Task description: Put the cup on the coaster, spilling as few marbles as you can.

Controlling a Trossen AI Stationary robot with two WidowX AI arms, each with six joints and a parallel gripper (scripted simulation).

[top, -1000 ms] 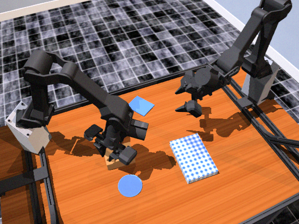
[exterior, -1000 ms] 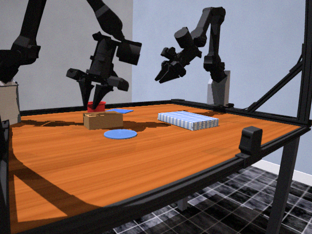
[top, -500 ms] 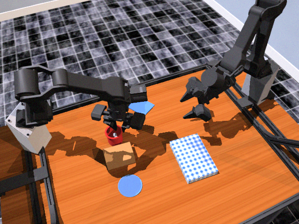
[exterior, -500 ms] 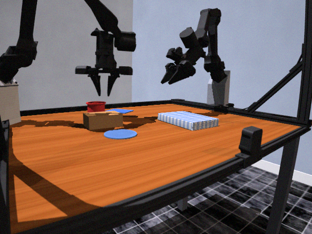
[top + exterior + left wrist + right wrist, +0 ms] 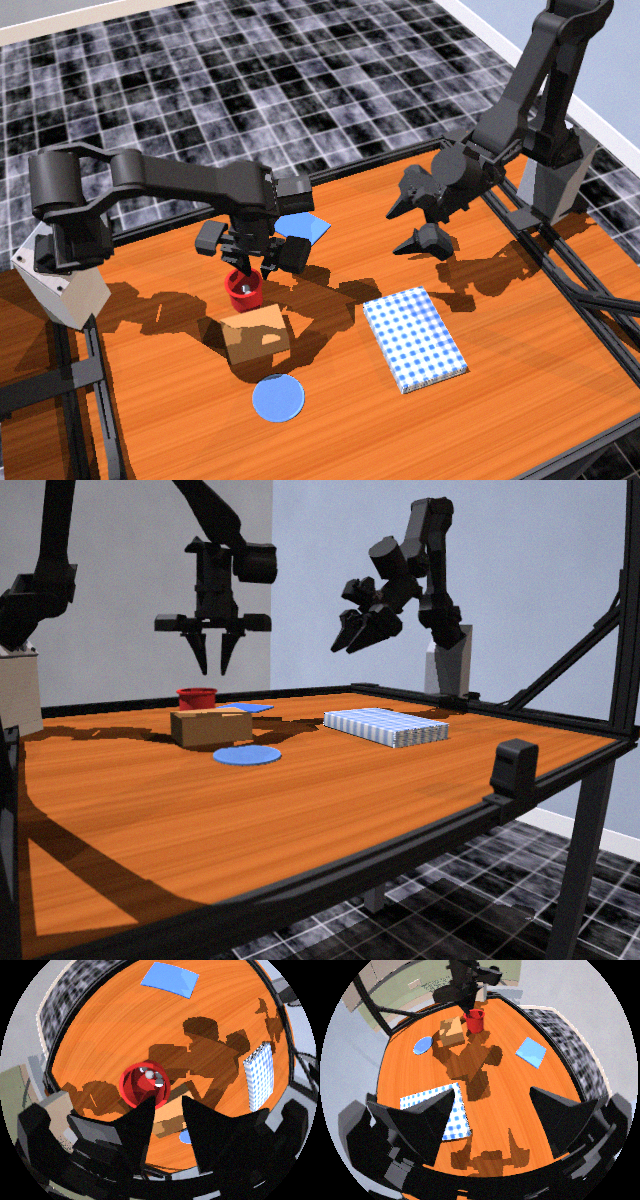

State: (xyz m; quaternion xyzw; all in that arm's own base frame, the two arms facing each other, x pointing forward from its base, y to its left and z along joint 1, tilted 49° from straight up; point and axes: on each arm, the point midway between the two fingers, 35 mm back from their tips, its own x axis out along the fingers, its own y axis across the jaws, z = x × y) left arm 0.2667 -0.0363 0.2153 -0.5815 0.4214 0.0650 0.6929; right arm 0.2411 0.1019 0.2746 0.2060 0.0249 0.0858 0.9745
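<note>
Right now the cup is 90 mm below my left hand, 30 mm to the left of it and 20 mm ahead of it. Round my left hand: tan block: 100 mm below, 70 mm behind, 30 mm to the left; then flat blue square: 170 mm ahead, 120 mm to the right, 120 mm below.
</note>
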